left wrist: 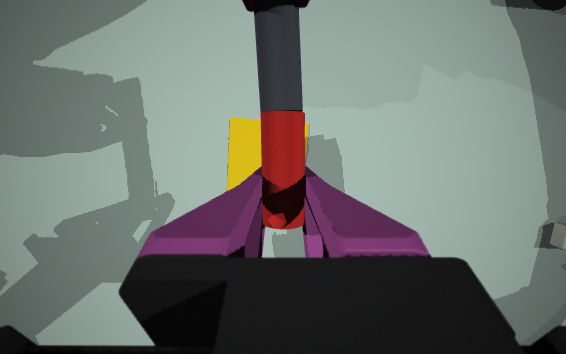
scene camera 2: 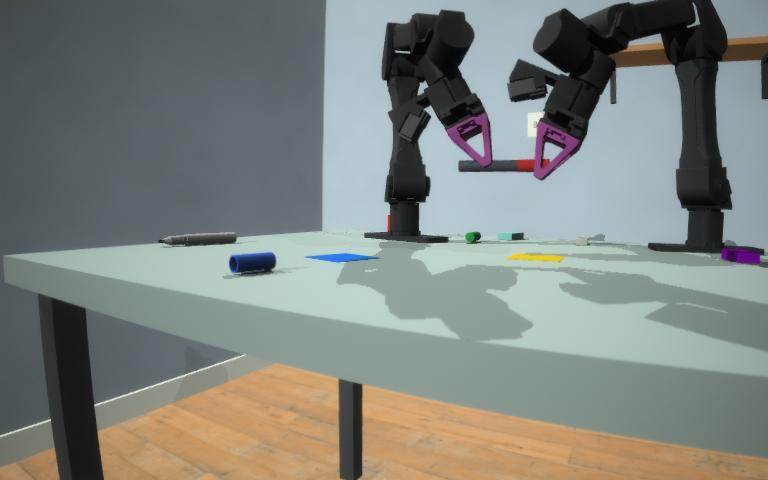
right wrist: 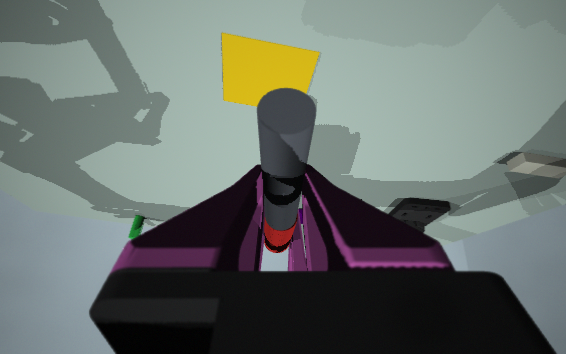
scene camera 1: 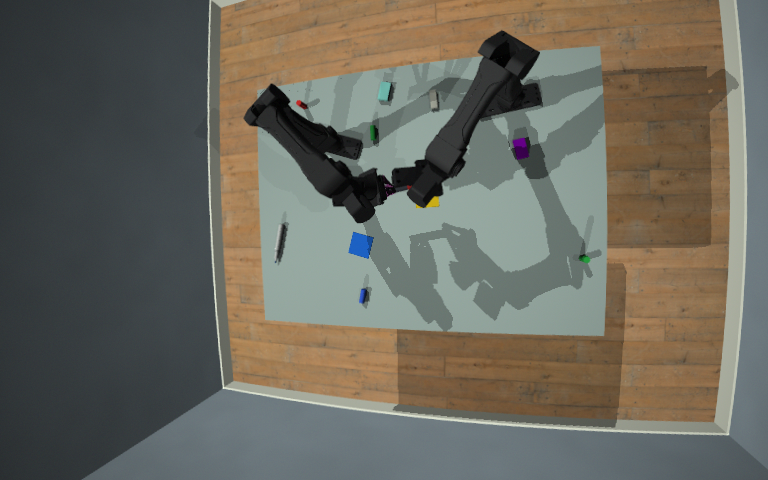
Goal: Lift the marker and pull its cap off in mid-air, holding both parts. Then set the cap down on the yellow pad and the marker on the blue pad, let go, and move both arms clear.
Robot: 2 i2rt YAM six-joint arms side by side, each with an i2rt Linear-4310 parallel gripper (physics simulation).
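Places are measured from the left arm's base along level axes (x ahead, y left, z up), in millimetres.
Where they show: left gripper, fingertip midpoint: (left wrist: 283, 176) (scene camera 2: 537, 178); right gripper, fingertip midpoint: (scene camera 2: 488, 166) (right wrist: 283, 176) (scene camera 1: 393, 190); left arm's base, link origin: (scene camera 2: 704, 251) (right wrist: 402, 221) (scene camera 1: 507, 101); right arm's base, link origin: (scene camera 2: 404, 239) (scene camera 1: 334, 143).
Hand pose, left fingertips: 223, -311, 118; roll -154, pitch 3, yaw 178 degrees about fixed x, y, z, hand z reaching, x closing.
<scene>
Things, the pixels of their top centre, and the offset from my left fingertips, as dx, dy, dz.
- marker's dark grey body, top centre: (left wrist: 277, 50) (right wrist: 279, 217) (scene camera 2: 503, 159) (scene camera 1: 399, 188) -1, -53, +28
- yellow pad, top centre: (right wrist: 266, 79) (left wrist: 266, 159) (scene camera 2: 536, 257) (scene camera 1: 426, 195) +23, +2, -118
- blue pad, top centre: (scene camera 2: 342, 257) (scene camera 1: 360, 245) +146, -254, -118
- grey pen, top centre: (scene camera 2: 197, 233) (scene camera 1: 277, 244) +87, -573, -98
- blue tube, top centre: (scene camera 2: 252, 253) (scene camera 1: 362, 296) +321, -276, -97
- green cylinder, top centre: (scene camera 2: 473, 232) (scene camera 1: 372, 132) -223, -136, -97
- teal block, top centre: (scene camera 2: 511, 232) (scene camera 1: 384, 90) -354, -71, -103
- grey block, top centre: (right wrist: 542, 170) (scene camera 2: 582, 238) (scene camera 1: 433, 98) -285, +84, -106
- purple block, top centre: (scene camera 2: 740, 251) (scene camera 1: 521, 148) -64, +320, -103
The marker's dark grey body (scene camera 2: 501, 165) (left wrist: 280, 60) (right wrist: 286, 112) is held level in mid-air, with its red cap (scene camera 2: 525, 165) (left wrist: 283, 145) (right wrist: 278, 237) on the end. The two parts meet with no visible gap. My right gripper (scene camera 2: 487, 164) (right wrist: 283, 176) is shut on the grey body. My left gripper (scene camera 2: 542, 171) (left wrist: 283, 176) is shut on the red cap near its outer end. The yellow pad (scene camera 1: 428, 202) (scene camera 2: 535, 257) (left wrist: 244, 150) (right wrist: 265, 67) lies below, partly hidden by my left arm in scene camera 1. The blue pad (scene camera 1: 360, 245) (scene camera 2: 342, 257) lies flat on the table.
A grey pen (scene camera 1: 280, 242) (scene camera 2: 206, 238) and a blue tube (scene camera 1: 363, 295) (scene camera 2: 252, 262) lie near the blue pad. A green cylinder (scene camera 1: 373, 133), teal block (scene camera 1: 385, 91) and grey block (scene camera 1: 434, 100) lie between the arm bases. A purple block (scene camera 1: 521, 148) lies farther right.
</scene>
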